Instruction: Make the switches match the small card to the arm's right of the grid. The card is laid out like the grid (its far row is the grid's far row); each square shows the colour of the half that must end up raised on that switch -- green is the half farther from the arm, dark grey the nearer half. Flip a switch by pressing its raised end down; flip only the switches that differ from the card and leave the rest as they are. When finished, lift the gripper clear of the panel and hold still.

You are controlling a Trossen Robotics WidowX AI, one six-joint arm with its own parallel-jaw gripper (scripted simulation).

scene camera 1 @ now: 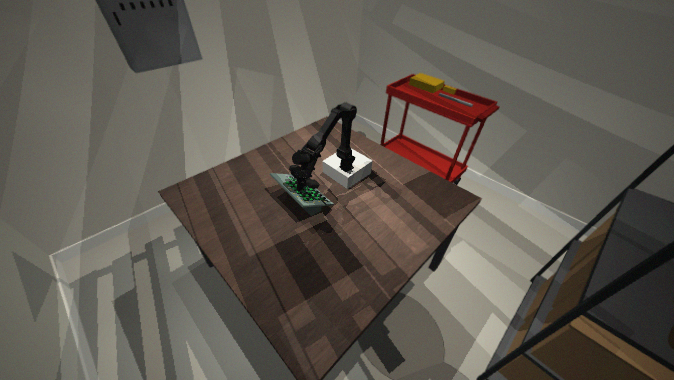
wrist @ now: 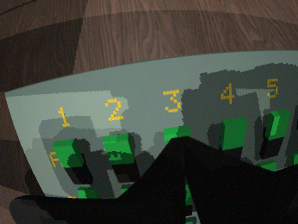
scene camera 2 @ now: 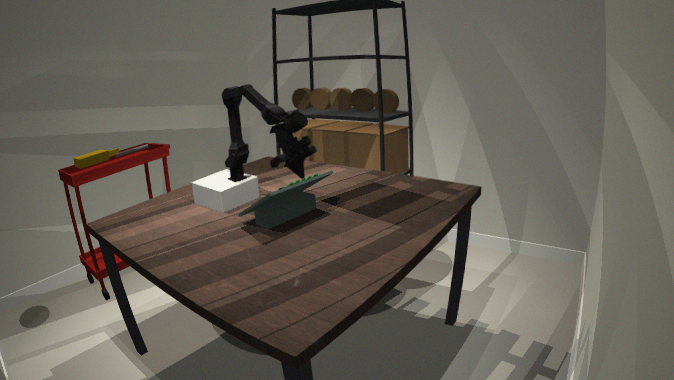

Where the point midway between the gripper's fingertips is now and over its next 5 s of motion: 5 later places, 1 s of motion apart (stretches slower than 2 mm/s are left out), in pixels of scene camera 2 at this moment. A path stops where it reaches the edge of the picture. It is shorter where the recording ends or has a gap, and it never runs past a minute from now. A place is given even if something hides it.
My gripper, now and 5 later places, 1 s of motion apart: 303, 178; 303, 179; 297, 165; 297, 175; 299, 181; 299, 182
